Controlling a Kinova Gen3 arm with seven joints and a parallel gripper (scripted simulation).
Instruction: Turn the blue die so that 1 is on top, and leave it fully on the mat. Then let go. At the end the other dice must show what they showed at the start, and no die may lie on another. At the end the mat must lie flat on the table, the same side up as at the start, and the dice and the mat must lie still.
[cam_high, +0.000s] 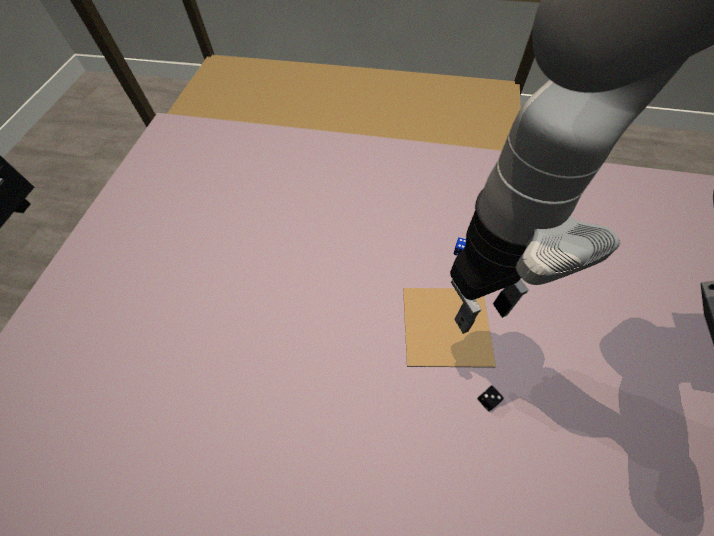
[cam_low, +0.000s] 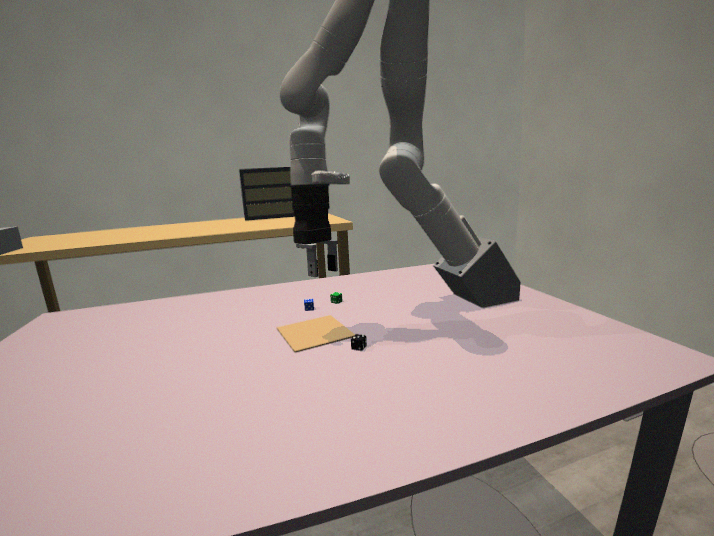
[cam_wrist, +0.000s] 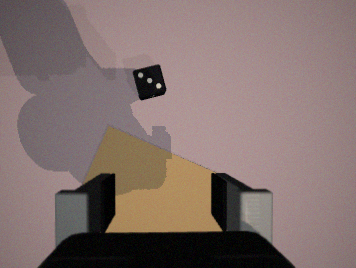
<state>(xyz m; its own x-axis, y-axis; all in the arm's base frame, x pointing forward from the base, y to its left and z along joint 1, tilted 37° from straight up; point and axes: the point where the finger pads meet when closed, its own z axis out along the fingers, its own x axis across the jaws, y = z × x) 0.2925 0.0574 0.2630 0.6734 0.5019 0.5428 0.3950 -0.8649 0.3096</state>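
Right now my hand is 20 cm to the left of the blue die, 15 cm above it and 1 cm past it. The rest, counted from my hand: tan mat (16 cm below, 5 cm to the right, 2 cm ahead); then black die (15 cm below, 7 cm to the left, 4 cm behind); then green die (22 cm to the right, 15 cm below, 9 cm behind).
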